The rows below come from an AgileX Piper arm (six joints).
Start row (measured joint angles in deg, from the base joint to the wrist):
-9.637 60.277 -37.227 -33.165 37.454 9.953
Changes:
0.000 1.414 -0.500 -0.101 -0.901 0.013
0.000 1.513 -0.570 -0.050 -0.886 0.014
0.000 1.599 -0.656 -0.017 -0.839 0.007
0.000 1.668 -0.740 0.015 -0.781 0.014
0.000 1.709 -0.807 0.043 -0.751 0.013
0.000 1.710 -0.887 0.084 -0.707 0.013
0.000 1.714 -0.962 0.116 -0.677 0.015
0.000 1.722 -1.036 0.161 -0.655 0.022
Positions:
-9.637 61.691 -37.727 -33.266 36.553 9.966
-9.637 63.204 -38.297 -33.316 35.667 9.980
-9.637 64.803 -38.953 -33.333 34.828 9.987
-9.637 66.471 -39.693 -33.318 34.047 10.001
-9.637 68.180 -40.500 -33.275 33.296 10.014
-9.637 69.890 -41.387 -33.191 32.589 10.027
-9.637 71.604 -42.349 -33.075 31.912 10.042
-9.637 73.326 -43.385 -32.914 31.257 10.064

